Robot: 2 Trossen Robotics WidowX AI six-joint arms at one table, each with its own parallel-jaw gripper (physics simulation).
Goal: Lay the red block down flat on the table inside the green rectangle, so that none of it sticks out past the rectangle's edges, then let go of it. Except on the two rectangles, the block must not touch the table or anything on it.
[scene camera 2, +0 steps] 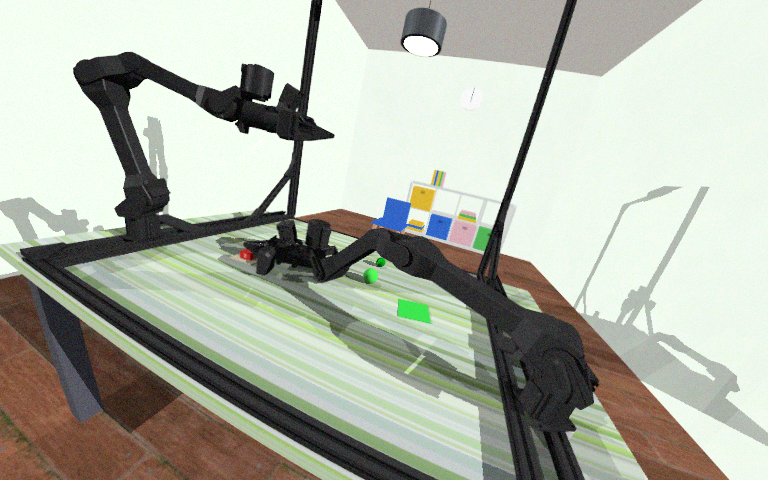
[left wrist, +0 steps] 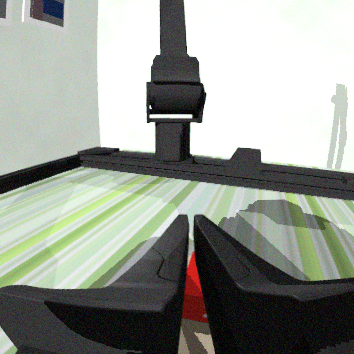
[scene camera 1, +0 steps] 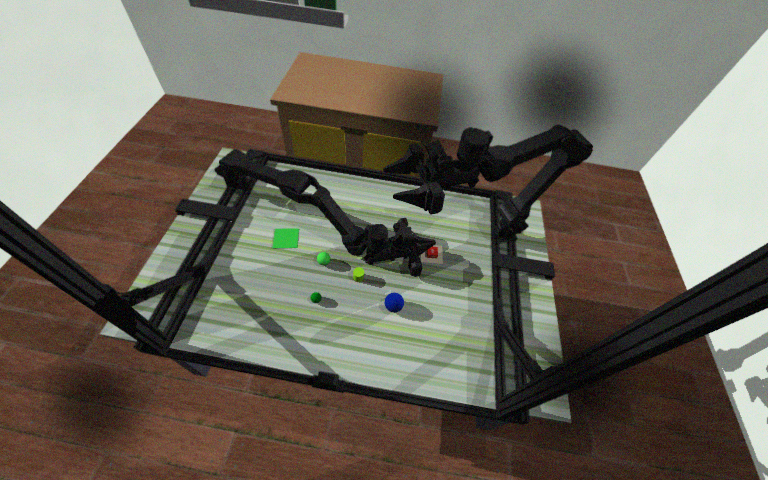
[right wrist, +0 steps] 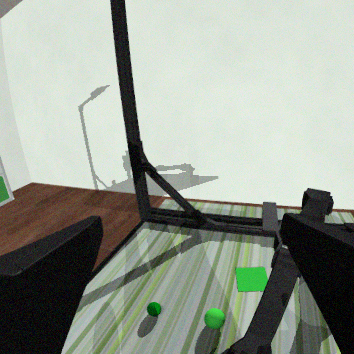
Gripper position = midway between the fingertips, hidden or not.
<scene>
The left gripper (scene camera 2: 244, 243) is shut, holding nothing. Also in view: a red block (left wrist: 193, 308). The right gripper (scene camera 1: 388, 182) is open, holding nothing.
The left gripper is seen too in the left wrist view (left wrist: 189, 222) and in scene camera 1 (scene camera 1: 435, 242). The right gripper shows as well in scene camera 2 (scene camera 2: 331, 135) and in the right wrist view (right wrist: 194, 224). The right wrist view does not show the red block: it is out of frame.
</scene>
